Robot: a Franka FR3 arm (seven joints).
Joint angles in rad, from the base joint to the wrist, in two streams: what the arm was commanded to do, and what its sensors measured. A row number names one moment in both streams.
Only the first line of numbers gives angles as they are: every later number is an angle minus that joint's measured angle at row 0.
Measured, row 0:
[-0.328, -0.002, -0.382, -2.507, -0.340, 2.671, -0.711]
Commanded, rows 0 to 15:
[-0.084, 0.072, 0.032, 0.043, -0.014, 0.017, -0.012]
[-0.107, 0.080, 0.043, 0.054, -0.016, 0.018, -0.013]
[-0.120, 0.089, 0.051, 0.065, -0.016, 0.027, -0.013]
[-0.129, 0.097, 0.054, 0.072, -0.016, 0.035, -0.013]
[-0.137, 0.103, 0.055, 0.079, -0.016, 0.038, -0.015]
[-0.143, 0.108, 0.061, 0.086, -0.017, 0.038, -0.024]
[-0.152, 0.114, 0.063, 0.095, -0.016, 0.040, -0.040]
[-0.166, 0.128, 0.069, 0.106, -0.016, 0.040, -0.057]
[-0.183, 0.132, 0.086, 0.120, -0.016, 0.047, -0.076]
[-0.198, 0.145, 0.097, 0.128, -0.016, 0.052, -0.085]
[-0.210, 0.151, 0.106, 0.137, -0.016, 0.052, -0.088]
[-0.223, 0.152, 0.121, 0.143, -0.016, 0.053, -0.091]
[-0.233, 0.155, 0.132, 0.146, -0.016, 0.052, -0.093]
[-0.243, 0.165, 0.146, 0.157, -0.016, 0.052, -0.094]
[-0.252, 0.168, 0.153, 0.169, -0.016, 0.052, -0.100]
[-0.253, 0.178, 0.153, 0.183, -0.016, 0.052, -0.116]
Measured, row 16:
[-0.214, 0.119, 0.121, 0.134, -0.001, 0.028, -0.082]
